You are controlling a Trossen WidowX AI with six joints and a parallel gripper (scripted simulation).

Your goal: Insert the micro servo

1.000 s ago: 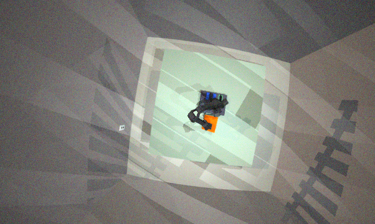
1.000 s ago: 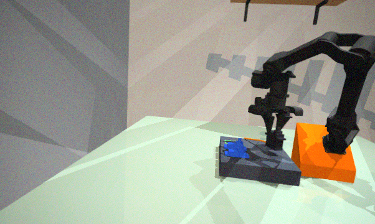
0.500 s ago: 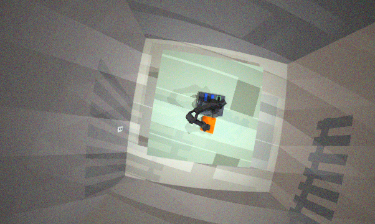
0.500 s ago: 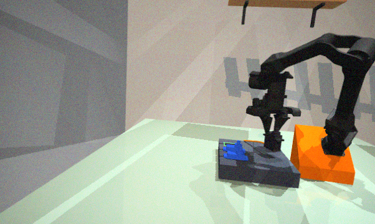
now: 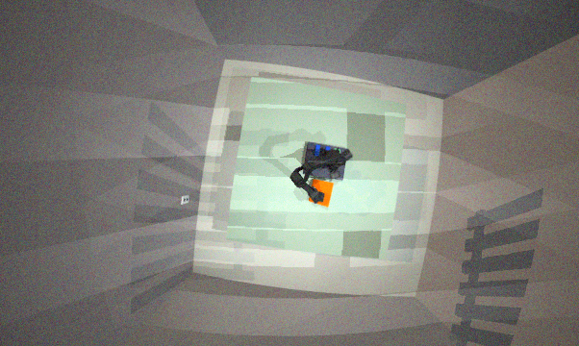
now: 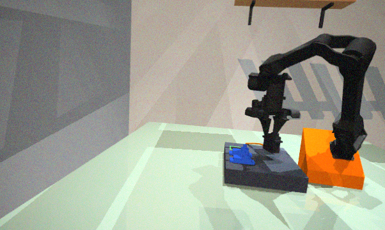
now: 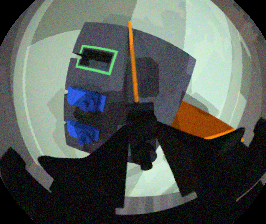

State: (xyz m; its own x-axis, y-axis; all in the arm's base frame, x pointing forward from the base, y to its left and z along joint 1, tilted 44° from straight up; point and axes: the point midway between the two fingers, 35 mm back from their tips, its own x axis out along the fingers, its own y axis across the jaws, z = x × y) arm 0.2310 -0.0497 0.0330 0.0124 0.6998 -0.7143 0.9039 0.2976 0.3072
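Now: the dark grey robot deck 100 mm below my gripper tip, 10 mm to the left of it and 10 mm behind it.
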